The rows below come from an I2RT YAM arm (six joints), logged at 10 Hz.
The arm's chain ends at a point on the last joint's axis. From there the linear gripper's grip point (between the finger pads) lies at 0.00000 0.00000 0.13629 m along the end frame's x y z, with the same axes.
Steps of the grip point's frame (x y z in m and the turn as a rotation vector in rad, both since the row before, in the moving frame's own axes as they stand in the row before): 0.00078, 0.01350, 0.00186, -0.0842, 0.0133, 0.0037; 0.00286, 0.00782, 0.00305, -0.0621, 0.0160, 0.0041; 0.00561, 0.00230, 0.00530, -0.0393, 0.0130, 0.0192; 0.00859, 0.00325, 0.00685, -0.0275, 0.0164, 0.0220; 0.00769, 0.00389, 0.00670, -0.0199, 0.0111, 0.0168; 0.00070, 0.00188, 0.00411, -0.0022, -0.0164, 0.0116; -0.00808, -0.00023, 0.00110, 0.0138, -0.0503, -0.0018; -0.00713, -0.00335, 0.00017, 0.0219, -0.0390, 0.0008
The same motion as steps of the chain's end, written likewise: -0.00101, 0.00203, 0.00235, -0.0842, 0.0133, 0.0037; 0.00070, -0.00064, 0.00333, -0.0621, 0.0160, 0.0041; 0.00389, -0.00307, 0.00542, -0.0393, 0.0130, 0.0192; 0.00640, -0.00052, 0.00692, -0.0275, 0.0164, 0.0220; 0.00620, 0.00117, 0.00674, -0.0199, 0.0111, 0.0168; 0.00294, 0.00159, 0.00413, -0.0022, -0.0164, 0.0116; -0.00123, 0.00164, 0.00129, 0.0138, -0.0503, -0.0018; -0.00182, -0.00036, 0.00031, 0.0219, -0.0390, 0.0008
